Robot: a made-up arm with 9 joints. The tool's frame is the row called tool. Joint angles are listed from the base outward.
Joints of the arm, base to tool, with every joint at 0 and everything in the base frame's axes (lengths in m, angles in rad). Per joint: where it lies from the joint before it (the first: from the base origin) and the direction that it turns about. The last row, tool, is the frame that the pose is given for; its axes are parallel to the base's.
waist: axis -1 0 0 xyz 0 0 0.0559
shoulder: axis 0 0 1 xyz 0.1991 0.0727 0.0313
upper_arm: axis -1 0 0 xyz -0.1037 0.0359 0.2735
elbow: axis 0 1 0 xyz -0.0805 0.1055 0.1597
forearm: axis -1 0 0 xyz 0.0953 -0.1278 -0.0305
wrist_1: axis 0 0 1 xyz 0.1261 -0.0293 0.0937
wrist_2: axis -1 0 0 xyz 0.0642 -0.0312 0.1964
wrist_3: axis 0 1 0 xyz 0.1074 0.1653 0.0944
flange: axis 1 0 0 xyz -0.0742 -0.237 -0.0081
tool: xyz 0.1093 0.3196 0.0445
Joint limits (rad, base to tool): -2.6..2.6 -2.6..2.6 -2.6..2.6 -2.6..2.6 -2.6..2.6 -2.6..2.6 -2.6..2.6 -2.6..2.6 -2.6..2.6
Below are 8 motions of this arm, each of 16 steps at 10 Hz.
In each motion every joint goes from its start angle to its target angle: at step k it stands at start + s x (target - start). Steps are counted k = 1, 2, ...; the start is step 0. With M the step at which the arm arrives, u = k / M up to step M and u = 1 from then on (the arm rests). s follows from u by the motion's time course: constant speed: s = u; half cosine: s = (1 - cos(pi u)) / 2; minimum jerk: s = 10 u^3 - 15 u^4 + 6 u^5.
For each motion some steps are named. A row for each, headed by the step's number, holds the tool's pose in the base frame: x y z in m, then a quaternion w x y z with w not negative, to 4 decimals.
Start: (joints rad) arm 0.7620 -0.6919 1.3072 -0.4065 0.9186 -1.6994 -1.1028 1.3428 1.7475
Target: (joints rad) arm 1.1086 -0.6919 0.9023 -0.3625 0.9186 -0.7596 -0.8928 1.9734 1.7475
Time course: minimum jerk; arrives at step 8
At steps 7, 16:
7: 0.5825 0.9127 0.1269 0.6934 0.1752 -0.5022 -0.4861
16: 0.5853 0.9082 0.1287 0.6867 0.1764 -0.5028 -0.4946

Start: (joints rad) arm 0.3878 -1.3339 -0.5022 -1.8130 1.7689 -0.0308 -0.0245 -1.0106 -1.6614
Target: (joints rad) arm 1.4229 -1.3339 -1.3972 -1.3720 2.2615 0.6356 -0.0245 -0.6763 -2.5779
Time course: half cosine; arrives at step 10
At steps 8, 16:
8: -0.4973 0.6898 0.3219 0.5161 0.3380 -0.5671 0.5457
16: -0.5079 0.6410 0.2955 0.5062 0.3639 -0.5662 0.5392

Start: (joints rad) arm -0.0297 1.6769 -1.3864 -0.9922 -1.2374 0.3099 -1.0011 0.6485 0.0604
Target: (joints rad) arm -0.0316 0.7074 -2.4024 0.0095 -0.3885 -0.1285 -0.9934 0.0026 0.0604
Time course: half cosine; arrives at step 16
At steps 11, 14, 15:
11: 0.5234 0.0301 -0.3295 0.3144 -0.8864 -0.3217 0.1095
14: 0.4878 0.1078 -0.3186 0.3216 -0.8602 -0.3677 0.1460
15: 0.4861 0.1201 -0.3138 0.3223 -0.8568 -0.3743 0.1482

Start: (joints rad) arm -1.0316 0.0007 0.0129 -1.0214 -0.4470 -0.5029 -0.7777 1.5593 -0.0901
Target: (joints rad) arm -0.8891 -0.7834 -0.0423 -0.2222 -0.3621 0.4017 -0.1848 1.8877 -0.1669
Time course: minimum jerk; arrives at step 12
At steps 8, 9, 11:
8: 0.1671 -0.7248 0.7410 0.6333 0.5241 0.4148 0.3901
9: 0.1987 -0.6899 0.7390 0.6187 0.4992 0.4692 0.3845
11: 0.2233 -0.6589 0.7325 0.6019 0.4769 0.5145 0.3814

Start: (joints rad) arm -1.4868 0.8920 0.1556 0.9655 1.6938 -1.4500 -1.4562 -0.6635 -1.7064
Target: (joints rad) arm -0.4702 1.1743 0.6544 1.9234 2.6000 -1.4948 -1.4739 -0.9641 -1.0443
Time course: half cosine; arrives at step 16
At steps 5, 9, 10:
5: 0.0347 -0.0057 0.5510 0.6466 -0.0179 -0.6652 -0.3730
9: -0.2074 0.1931 0.1960 0.5328 -0.0772 -0.8392 0.0774
10: -0.2582 0.1628 0.0996 0.5074 -0.0849 -0.8336 0.2011

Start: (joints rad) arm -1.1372 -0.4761 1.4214 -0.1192 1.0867 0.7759 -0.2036 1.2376 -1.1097
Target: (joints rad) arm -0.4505 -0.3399 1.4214 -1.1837 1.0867 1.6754 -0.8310 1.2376 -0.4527
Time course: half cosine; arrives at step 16
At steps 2, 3, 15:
2: 0.2771 0.0824 0.5073 0.0345 -0.6288 0.6823 0.3713
3: 0.2691 0.1075 0.5084 0.0438 -0.6302 0.6901 0.3530
15: 0.0645 0.5290 0.2452 0.1458 -0.6490 0.7440 -0.0625

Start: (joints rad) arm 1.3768 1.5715 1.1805 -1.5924 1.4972 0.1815 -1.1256 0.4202 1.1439
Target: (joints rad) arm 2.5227 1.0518 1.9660 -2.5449 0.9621 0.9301 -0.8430 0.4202 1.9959
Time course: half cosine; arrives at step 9
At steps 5, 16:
5: -0.6475 0.2283 0.5104 0.0677 -0.3496 0.7312 0.5818
16: -0.5569 0.4087 0.4253 0.2166 0.4468 -0.8410 -0.2150

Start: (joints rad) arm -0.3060 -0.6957 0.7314 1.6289 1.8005 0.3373 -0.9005 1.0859 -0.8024
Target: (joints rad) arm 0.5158 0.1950 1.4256 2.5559 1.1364 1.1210 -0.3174 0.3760 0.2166
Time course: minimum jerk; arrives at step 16
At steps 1, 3, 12, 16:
1: 0.0849 0.5090 0.2663 0.1828 0.0134 -0.8981 -0.3999
3: 0.0566 0.5179 0.2359 0.1972 0.0089 -0.9085 -0.3684
12: -0.2241 0.1498 -0.2426 0.0938 -0.2149 -0.8848 0.4027
16: -0.2041 0.0402 -0.2459 0.0242 -0.2394 -0.8309 0.5017

